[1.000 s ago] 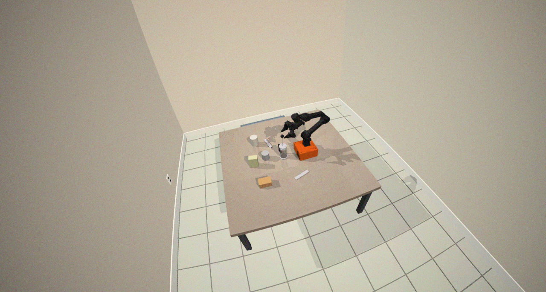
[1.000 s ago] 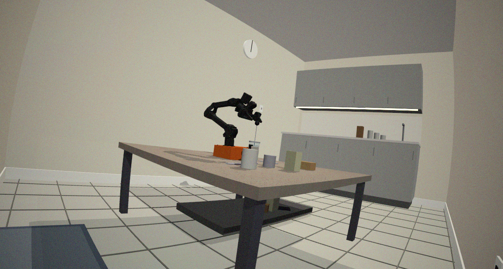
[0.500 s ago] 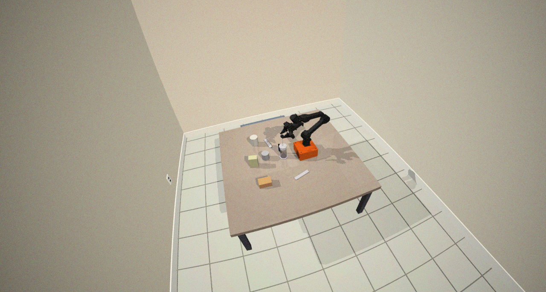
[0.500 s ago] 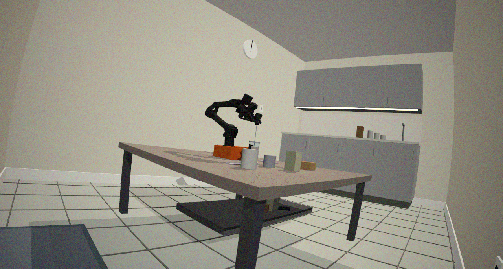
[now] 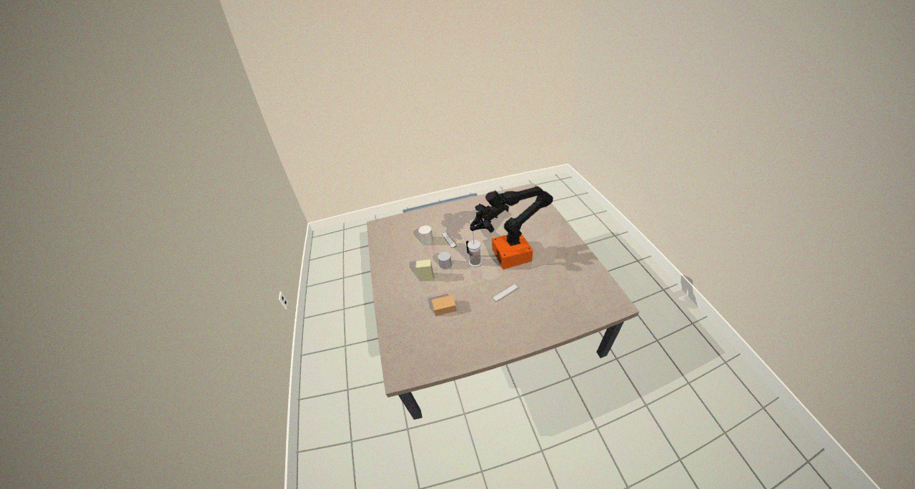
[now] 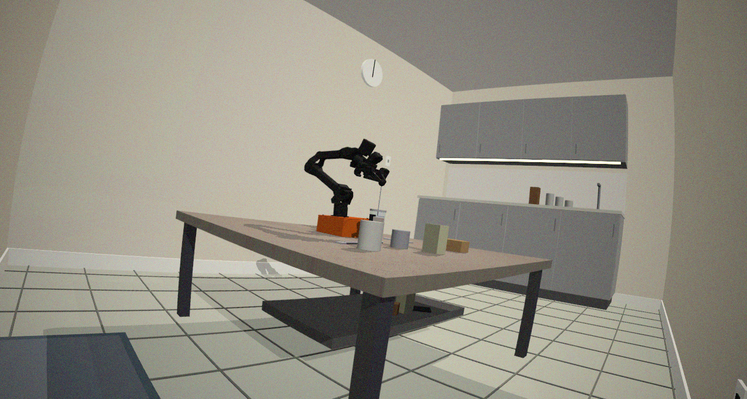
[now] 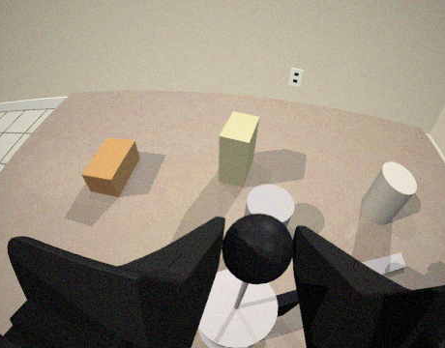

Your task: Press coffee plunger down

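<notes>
My gripper tip is now 20 mm to the left of the coffee press and 130 mm above it. The rest, counted from my gripper tip: orange block (250 mm ahead, 260 mm to the left, 240 mm below); then white cylinder (220 mm ahead, 290 mm to the right, 210 mm below); then low grey cylinder (160 mm ahead, 40 mm to the right, 230 mm below).
</notes>
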